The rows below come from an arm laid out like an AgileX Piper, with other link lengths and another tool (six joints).
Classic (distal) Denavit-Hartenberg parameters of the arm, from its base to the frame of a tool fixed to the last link. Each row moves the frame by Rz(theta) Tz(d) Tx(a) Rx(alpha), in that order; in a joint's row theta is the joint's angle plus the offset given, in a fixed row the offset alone. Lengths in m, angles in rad.
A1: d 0.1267, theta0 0, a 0, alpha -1.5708
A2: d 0, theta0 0.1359, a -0.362, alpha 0
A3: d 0, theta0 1.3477, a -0.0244, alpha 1.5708
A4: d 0.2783, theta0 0, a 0, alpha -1.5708
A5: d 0, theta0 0, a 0, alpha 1.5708
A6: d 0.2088, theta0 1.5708, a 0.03, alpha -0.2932
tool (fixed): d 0.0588, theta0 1.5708, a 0, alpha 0
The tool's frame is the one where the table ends.
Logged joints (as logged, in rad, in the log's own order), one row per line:
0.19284 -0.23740 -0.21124 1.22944 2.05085 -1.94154
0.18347 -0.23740 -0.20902 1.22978 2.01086 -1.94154
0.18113 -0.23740 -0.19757 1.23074 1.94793 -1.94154
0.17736 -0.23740 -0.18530 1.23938 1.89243 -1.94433
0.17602 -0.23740 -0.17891 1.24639 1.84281 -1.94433
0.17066 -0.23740 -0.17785 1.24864 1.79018 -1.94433
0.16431 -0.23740 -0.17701 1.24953 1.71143 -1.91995
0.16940 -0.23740 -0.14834 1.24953 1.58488 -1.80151
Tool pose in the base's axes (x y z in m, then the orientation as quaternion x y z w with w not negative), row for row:
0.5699 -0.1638 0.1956 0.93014 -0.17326 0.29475 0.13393
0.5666 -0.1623 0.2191 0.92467 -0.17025 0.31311 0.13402
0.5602 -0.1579 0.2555 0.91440 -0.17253 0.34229 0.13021
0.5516 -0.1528 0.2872 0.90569 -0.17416 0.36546 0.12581
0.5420 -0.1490 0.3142 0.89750 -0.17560 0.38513 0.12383
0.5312 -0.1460 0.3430 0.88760 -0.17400 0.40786 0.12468
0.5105 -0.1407 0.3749 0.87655 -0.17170 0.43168 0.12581
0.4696 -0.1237 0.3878 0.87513 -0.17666 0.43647 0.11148
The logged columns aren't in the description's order. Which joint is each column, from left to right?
Columns, left to right: A6, A1, A4, A5, A2, A3.
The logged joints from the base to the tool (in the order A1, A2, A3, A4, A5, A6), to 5 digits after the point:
-0.23740 2.05085 -1.94154 -0.21124 1.22944 0.19284
-0.23740 2.01086 -1.94154 -0.20902 1.22978 0.18347
-0.23740 1.94793 -1.94154 -0.19757 1.23074 0.18113
-0.23740 1.89243 -1.94433 -0.18530 1.23938 0.17736
-0.23740 1.84281 -1.94433 -0.17891 1.24639 0.17602
-0.23740 1.79018 -1.94433 -0.17785 1.24864 0.17066
-0.23740 1.71143 -1.91995 -0.17701 1.24953 0.16431
-0.23740 1.58488 -1.80151 -0.14834 1.24953 0.16940

